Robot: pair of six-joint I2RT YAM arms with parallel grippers.
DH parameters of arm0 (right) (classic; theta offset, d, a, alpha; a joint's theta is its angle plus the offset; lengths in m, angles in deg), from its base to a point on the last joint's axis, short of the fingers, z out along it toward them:
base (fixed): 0 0 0 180
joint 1: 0 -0.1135 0.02 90
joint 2: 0 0 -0.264 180
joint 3: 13.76 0 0.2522 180
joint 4: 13.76 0 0.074 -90
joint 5: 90 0 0 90
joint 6: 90 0.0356 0 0
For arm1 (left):
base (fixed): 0 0 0 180
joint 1: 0 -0.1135 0.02 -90
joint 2: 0 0 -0.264 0
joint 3: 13.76 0 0.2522 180
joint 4: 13.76 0 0.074 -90
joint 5: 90 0 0 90
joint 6: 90 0.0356 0 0
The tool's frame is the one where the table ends.
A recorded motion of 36 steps. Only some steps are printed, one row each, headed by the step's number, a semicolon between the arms.
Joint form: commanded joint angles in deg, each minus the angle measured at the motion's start. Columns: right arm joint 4, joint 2, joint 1, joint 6, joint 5, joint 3; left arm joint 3, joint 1, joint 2, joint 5, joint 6, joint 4.
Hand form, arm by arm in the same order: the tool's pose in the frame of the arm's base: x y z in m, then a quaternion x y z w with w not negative. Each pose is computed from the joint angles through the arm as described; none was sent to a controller.
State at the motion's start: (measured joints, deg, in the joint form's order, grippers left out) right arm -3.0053 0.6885 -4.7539 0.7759 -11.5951 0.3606; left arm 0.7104 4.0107 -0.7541 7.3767 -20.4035 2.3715
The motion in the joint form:
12: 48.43 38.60 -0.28 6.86 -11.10 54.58; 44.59 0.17 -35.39 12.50 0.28 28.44
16: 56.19 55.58 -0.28 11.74 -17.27 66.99; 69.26 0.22 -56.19 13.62 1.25 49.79
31: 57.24 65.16 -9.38 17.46 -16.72 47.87; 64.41 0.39 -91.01 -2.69 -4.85 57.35
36: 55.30 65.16 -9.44 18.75 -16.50 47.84; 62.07 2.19 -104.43 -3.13 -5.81 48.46
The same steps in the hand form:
12: 0.1264 0.0249 0.3515 -0.07944 0.85014 0.22344 0.47013; 0.1377 -0.0222 0.3278 -0.01701 0.82051 -0.25606 0.51080
16: 0.1781 0.0329 0.3685 -0.04321 0.88978 0.28509 0.35376; 0.1829 -0.0263 0.3807 -0.03773 0.89062 -0.24671 0.38015
31: 0.1864 0.0643 0.2373 -0.00428 0.95826 0.27458 0.07953; 0.2799 -0.0245 0.2119 -0.17945 0.98241 -0.04762 0.02017
36: 0.1895 0.0652 0.2383 0.00221 0.95620 0.27774 0.09235; 0.3022 -0.0355 0.1381 0.17460 -0.98354 0.02769 0.03743

